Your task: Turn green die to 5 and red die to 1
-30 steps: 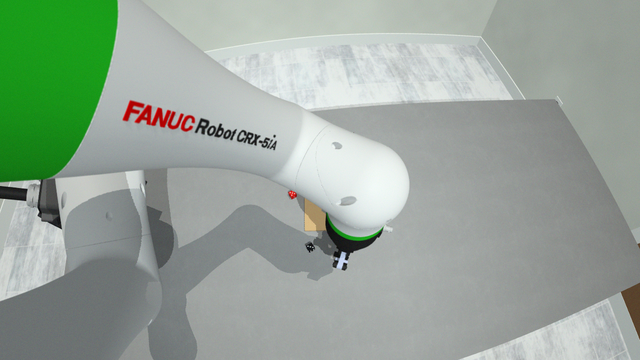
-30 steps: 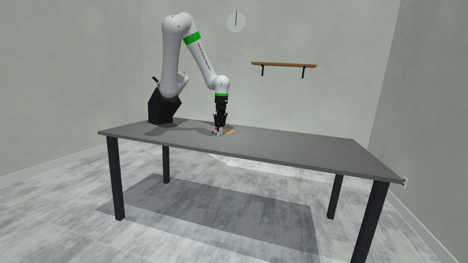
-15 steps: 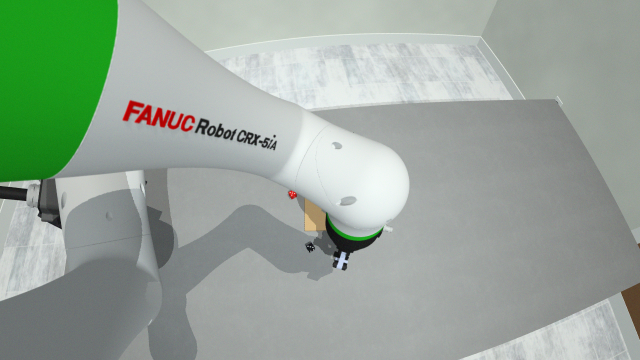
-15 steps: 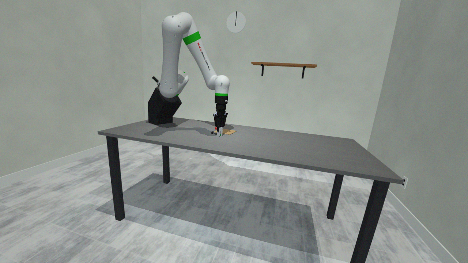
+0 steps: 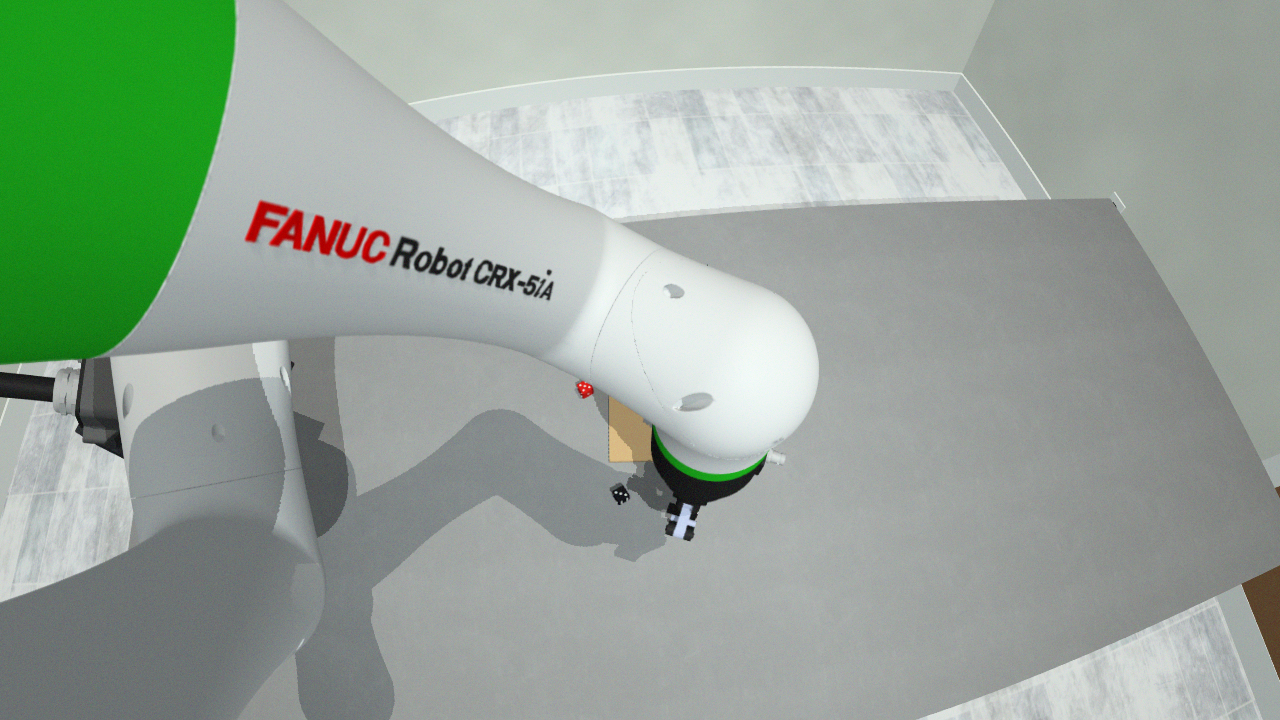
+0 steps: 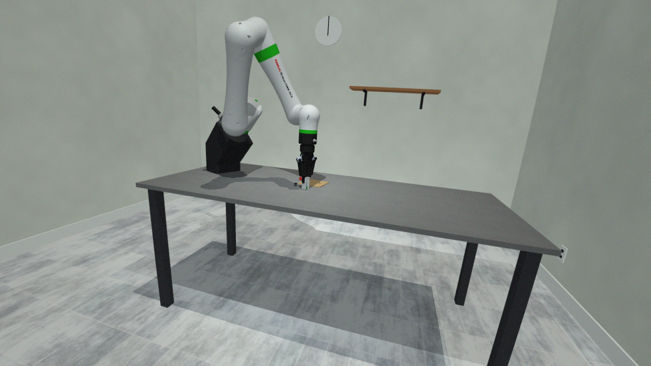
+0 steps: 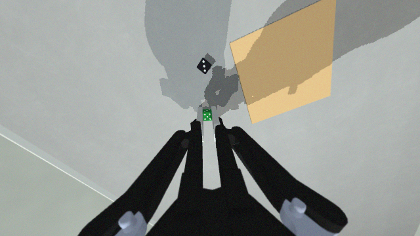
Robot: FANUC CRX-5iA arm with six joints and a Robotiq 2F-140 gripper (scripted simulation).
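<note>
The tan mat lies 14 cm to the left of my hand, 3 cm below it and 2 cm ahead of it. The rest, counted from my hand: red die (19 cm to the left, 7 cm behind, 3 cm below); then green die (3 cm below); then black die (6 cm behind, 4 cm to the left, 3 cm below).
</note>
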